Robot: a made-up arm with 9 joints. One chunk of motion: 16 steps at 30 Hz.
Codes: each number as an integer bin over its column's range. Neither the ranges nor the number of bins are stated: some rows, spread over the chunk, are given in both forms.
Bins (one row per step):
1: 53 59 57 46 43 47 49 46 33
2: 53 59 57 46 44 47 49 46 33
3: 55 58 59 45 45 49 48 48 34
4: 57 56 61 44 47 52 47 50 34
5: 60 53 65 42 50 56 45 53 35
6: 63 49 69 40 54 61 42 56 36
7: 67 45 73 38 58 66 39 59 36
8: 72 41 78 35 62 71 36 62 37
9: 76 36 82 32 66 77 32 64 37
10: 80 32 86 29 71 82 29 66 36
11: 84 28 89 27 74 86 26 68 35
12: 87 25 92 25 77 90 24 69 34
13: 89 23 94 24 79 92 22 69 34
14: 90 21 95 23 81 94 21 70 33
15: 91 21 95 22 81 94 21 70 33
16: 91 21 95 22 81 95 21 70 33
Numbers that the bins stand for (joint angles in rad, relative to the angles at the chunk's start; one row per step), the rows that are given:
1: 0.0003 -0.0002 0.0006 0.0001 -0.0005 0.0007 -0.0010 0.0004 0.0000
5: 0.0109 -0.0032 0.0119 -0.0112 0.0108 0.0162 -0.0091 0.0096 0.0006
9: 0.0352 -0.0118 0.0360 -0.0395 0.0367 0.0522 -0.0354 0.0240 0.0012
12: 0.0518 -0.0174 0.0501 -0.0593 0.0544 0.0745 -0.0515 0.0306 0.0003
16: 0.0579 -0.0194 0.0543 -0.0678 0.0609 0.0831 -0.0576 0.0319 0.0000
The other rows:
2: 0.0003 -0.0002 0.0006 0.0001 0.0011 0.0007 -0.0010 0.0004 0.0000
3: 0.0033 -0.0007 0.0034 -0.0027 0.0027 0.0041 -0.0030 0.0030 0.0003
4: 0.0064 -0.0017 0.0063 -0.0056 0.0060 0.0093 -0.0051 0.0057 0.0003
6: 0.0155 -0.0053 0.0176 -0.0169 0.0173 0.0247 -0.0152 0.0135 0.0009
7: 0.0215 -0.0073 0.0232 -0.0225 0.0237 0.0333 -0.0212 0.0175 0.0009
8: 0.0291 -0.0093 0.0303 -0.0310 0.0302 0.0419 -0.0273 0.0214 0.0012
10: 0.0412 -0.0138 0.0416 -0.0480 0.0447 0.0608 -0.0414 0.0267 0.0009
11: 0.0473 -0.0159 0.0459 -0.0536 0.0496 0.0677 -0.0475 0.0293 0.0006
13: 0.0548 -0.0184 0.0529 -0.0621 0.0577 0.0780 -0.0556 0.0306 0.0003
14: 0.0564 -0.0194 0.0543 -0.0649 0.0609 0.0814 -0.0576 0.0319 0.0000
15: 0.0579 -0.0194 0.0543 -0.0678 0.0609 0.0814 -0.0576 0.0319 0.0000

